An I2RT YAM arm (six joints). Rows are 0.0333 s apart.
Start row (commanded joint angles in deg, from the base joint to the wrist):
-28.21, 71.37, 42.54, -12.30, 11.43, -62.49
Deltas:
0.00, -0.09, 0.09, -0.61, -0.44, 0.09
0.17, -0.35, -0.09, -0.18, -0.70, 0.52
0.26, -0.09, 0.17, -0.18, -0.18, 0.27
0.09, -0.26, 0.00, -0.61, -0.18, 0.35
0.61, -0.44, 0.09, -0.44, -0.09, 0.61
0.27, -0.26, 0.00, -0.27, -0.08, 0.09
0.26, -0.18, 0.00, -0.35, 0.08, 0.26
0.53, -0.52, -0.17, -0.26, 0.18, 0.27
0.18, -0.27, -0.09, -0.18, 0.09, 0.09
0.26, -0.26, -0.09, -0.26, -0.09, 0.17
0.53, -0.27, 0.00, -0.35, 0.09, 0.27
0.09, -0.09, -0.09, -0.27, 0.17, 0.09
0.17, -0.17, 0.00, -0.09, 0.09, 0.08
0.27, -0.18, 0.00, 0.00, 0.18, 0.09
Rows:
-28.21, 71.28, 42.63, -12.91, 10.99, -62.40
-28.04, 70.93, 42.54, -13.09, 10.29, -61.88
-27.78, 70.84, 42.71, -13.27, 10.11, -61.61
-27.69, 70.58, 42.71, -13.88, 9.93, -61.26
-27.08, 70.14, 42.80, -14.32, 9.84, -60.65
-26.81, 69.88, 42.80, -14.59, 9.76, -60.56
-26.55, 69.70, 42.80, -14.94, 9.84, -60.30
-26.02, 69.18, 42.63, -15.20, 10.02, -60.03
-25.84, 68.91, 42.54, -15.38, 10.11, -59.94
-25.58, 68.65, 42.45, -15.64, 10.02, -59.77
-25.05, 68.38, 42.45, -15.99, 10.11, -59.50
-24.96, 68.29, 42.36, -16.26, 10.28, -59.41
-24.79, 68.12, 42.36, -16.35, 10.37, -59.33
-24.52, 67.94, 42.36, -16.35, 10.55, -59.24

